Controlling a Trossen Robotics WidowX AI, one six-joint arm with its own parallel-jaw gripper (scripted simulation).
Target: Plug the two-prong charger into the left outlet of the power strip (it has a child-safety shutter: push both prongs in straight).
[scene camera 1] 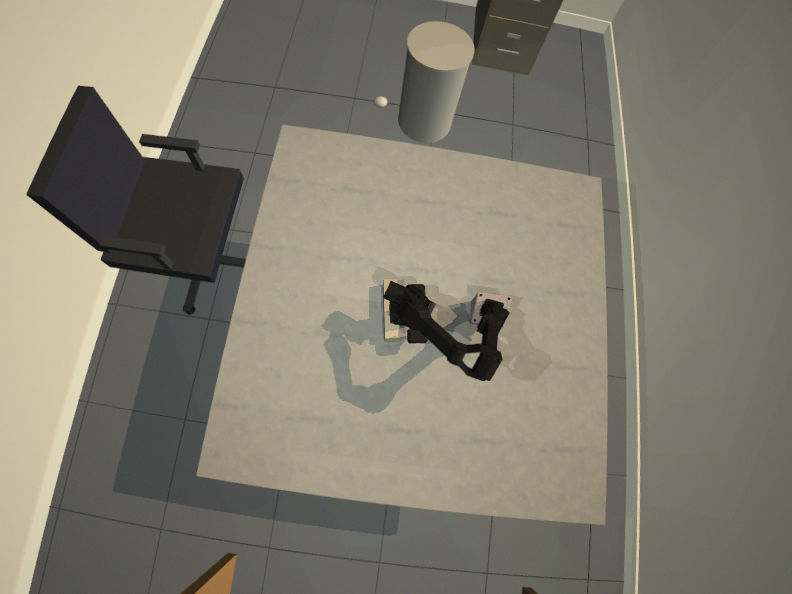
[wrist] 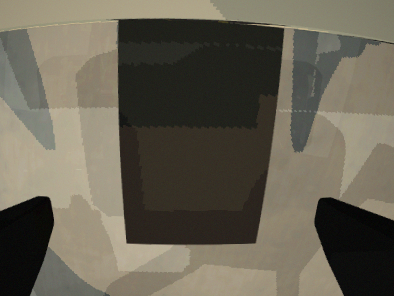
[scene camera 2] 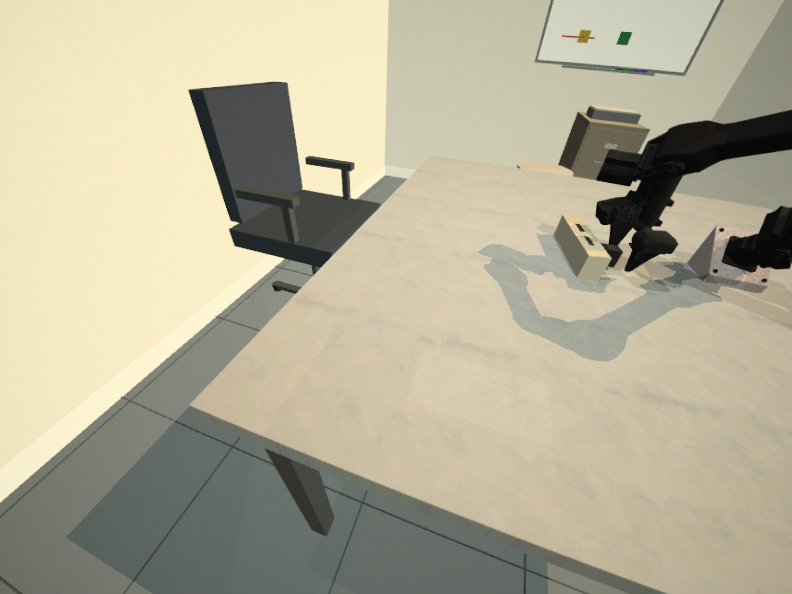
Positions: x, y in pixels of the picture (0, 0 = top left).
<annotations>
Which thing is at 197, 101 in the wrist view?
A two-prong charger.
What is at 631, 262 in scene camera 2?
The gripper.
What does the gripper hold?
Nothing.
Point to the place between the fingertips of the gripper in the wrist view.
186, 214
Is the gripper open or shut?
Open.
</annotations>
